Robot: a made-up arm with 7 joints.
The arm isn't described. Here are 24 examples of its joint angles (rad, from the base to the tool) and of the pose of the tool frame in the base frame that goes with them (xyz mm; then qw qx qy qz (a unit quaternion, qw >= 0)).
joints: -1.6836 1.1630 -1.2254 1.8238 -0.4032 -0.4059 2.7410
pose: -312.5 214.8 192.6 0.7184 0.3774 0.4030 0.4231
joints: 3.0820 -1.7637 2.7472 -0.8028 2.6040 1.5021 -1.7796
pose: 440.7 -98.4 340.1 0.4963 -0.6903 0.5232 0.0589
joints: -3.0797 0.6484 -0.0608 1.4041 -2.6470 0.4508 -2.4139
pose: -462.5 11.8 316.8 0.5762 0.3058 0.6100 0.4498
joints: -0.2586 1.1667 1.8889 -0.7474 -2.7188 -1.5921 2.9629
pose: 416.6 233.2 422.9 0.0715 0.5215 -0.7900 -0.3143
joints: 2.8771 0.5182 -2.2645 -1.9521 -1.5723 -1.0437 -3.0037
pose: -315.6 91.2 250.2 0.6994 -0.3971 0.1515 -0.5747
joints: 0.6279 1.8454 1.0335 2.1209 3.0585 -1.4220 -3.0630
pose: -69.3 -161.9 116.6 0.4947 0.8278 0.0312 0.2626
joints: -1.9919 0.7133 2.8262 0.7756 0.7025 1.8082 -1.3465
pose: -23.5 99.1 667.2 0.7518 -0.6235 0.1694 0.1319
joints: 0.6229 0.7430 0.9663 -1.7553 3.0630 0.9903 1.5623
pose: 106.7 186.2 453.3 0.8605 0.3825 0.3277 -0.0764
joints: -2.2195 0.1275 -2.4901 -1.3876 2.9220 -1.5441 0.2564
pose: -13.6 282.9 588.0 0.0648 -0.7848 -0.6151 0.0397
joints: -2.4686 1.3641 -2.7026 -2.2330 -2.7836 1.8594 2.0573
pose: -22.6 125.9 120.9 0.3320 -0.8625 -0.3394 0.1752
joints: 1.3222 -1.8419 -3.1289 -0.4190 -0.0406 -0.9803 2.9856
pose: -133.8 528.3 259.0 0.1572 0.8185 -0.5307 0.1538
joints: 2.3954 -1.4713 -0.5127 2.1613 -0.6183 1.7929 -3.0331
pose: 123.2 -24.0 359.5 0.6185 -0.2289 -0.1082 -0.7438
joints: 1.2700 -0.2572 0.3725 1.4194 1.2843 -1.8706 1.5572
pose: 8.9 -146.9 599.0 0.5723 -0.0583 -0.7792 0.2488
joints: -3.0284 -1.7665 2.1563 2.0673 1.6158 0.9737 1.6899
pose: 109.0 177.5 -1.7 0.9522 0.0567 0.2078 0.2168
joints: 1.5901 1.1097 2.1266 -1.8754 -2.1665 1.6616 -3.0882
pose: 148.8 -214.6 147.4 0.9306 0.1185 0.3463 0.0099
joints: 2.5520 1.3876 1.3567 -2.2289 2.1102 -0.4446 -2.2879
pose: 77.9 -255.0 277.9 0.4047 0.2435 -0.5637 -0.6776
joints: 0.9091 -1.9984 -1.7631 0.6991 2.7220 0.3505 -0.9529
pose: -150.4 491.0 -12.7 0.4300 0.4189 -0.4055 0.6894
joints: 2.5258 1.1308 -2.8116 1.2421 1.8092 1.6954 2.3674
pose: -122.9 -261.3 550.8 0.4692 -0.2199 -0.5160 -0.6821
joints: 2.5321 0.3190 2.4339 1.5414 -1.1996 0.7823 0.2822
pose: -42.5 264.5 536.9 0.4705 0.1500 0.6201 -0.6097
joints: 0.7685 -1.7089 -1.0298 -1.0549 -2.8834 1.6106 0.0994
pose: -376.1 54.0 40.4 0.8133 -0.5066 -0.2855 0.0199
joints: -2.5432 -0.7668 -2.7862 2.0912 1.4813 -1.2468 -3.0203
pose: 218.4 -170.2 148.7 0.7582 0.0006 -0.5020 0.4162
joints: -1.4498 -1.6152 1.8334 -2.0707 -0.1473 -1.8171 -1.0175
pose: -172.9 -73.4 246.5 0.6790 0.1187 -0.5882 0.4230
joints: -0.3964 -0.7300 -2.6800 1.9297 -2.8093 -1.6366 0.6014
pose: -233.1 26.3 196.0 0.2544 0.5759 0.1164 -0.7682
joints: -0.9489 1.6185 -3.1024 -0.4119 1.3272 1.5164 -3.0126
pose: 240.0 455.3 110.4 0.6344 0.6396 0.4096 0.1439
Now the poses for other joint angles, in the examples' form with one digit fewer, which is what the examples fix.
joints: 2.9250 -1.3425 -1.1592 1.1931 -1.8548 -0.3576 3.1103
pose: 386 -179 462 0.249 -0.327 -0.865 -0.287
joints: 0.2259 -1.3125 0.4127 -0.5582 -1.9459 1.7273 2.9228
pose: -440 212 232 0.188 -0.223 -0.698 0.653
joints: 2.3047 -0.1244 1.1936 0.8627 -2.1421 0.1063 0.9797
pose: -198 140 721 0.259 -0.401 0.839 -0.263
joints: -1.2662 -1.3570 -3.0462 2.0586 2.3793 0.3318 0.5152
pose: -101 -169 -33 0.486 -0.096 0.128 -0.859
